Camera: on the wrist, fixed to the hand. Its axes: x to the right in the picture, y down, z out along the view.
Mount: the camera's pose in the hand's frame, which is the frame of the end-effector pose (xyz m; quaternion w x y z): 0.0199 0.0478 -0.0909 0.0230 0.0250 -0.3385 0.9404
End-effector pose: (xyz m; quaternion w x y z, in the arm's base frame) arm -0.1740 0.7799 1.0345 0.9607 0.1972 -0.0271 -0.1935
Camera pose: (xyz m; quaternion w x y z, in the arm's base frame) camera -0.1267 0.8463 0.9689 0.1900 -0.0624 -0.5161 0.8329
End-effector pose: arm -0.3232 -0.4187 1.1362 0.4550 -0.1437 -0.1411 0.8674
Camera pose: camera -0.3355 -0.4179 1.0323 0.8494 -0.1690 0.0004 -0.5000
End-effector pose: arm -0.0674 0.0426 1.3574 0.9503 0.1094 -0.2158 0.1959
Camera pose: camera -0.0375 0.1186 1.2921 0.2381 0.1103 0.4246 -0.8665
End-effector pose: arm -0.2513 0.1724 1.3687 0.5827 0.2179 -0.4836 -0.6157
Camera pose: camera -0.1559 0.1299 1.3754 0.4232 -0.6436 -0.4287 0.4721
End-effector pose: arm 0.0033 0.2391 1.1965 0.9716 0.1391 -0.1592 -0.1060
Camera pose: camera 0.0603 0.3005 1.1338 0.0647 -0.1581 -0.4660 0.8681
